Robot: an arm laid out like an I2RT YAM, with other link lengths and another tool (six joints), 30 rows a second.
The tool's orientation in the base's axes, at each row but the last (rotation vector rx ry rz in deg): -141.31, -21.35, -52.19; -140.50, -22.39, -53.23; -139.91, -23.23, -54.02; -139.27, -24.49, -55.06; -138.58, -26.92, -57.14; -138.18, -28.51, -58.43; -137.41, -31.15, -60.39
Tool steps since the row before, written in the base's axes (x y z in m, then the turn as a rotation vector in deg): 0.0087, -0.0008, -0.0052, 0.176, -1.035, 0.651; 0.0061, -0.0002, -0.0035, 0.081, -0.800, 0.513; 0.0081, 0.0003, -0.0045, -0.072, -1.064, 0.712; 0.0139, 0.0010, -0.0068, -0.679, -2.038, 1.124; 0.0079, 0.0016, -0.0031, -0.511, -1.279, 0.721; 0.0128, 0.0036, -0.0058, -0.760, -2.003, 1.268; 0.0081, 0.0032, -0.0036, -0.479, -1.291, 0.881
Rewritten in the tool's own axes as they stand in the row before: 0.0029, 0.0060, 0.0077, 0.476, 0.725, -0.880; 0.0020, 0.0039, 0.0055, 0.334, 0.534, -0.716; 0.0027, 0.0048, 0.0075, 0.336, 0.622, -1.070; 0.0051, 0.0076, 0.0125, 0.095, 1.025, -2.195; 0.0033, 0.0034, 0.0072, 0.013, 0.598, -1.435; 0.0046, 0.0050, 0.0128, 0.150, 0.917, -2.309; 0.0029, 0.0025, 0.0086, 0.152, 0.581, -1.520
